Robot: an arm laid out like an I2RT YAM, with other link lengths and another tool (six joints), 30 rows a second.
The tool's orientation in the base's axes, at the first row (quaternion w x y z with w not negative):
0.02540, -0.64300, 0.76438, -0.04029
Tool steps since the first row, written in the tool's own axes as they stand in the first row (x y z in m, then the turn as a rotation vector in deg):
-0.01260, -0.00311, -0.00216, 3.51, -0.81, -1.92
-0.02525, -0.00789, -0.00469, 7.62, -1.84, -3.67
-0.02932, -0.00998, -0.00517, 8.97, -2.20, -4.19
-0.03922, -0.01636, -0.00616, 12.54, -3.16, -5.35
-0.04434, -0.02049, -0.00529, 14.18, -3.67, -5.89
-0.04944, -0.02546, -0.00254, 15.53, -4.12, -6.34
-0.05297, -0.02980, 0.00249, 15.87, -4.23, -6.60
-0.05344, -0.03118, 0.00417, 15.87, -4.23, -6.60
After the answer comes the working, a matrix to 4 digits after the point.
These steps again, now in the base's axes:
0.00502, 0.01195, 0.00228, 0.02, -3.54, 2.03
0.01165, 0.02367, 0.00508, 0.16, -7.71, 3.93
0.01436, 0.02734, 0.00571, 0.24, -9.09, 4.49
0.02223, 0.03603, 0.00716, 0.46, -12.73, 5.79
0.02724, 0.04035, 0.00662, 0.63, -14.42, 6.39
0.03324, 0.04445, 0.00429, 0.80, -15.81, 6.90
0.03856, 0.04704, -0.00036, 0.82, -16.16, 7.17
0.04015, 0.04722, -0.00191, 0.82, -16.16, 7.17

The tool's axes in the first row as the columns of a matrix, in the base's axes (rounded; the answer above uses it unrounded):
-0.1718, -0.9810, 0.0906
-0.9850, 0.1699, -0.0289
0.0130, -0.0943, -0.9955

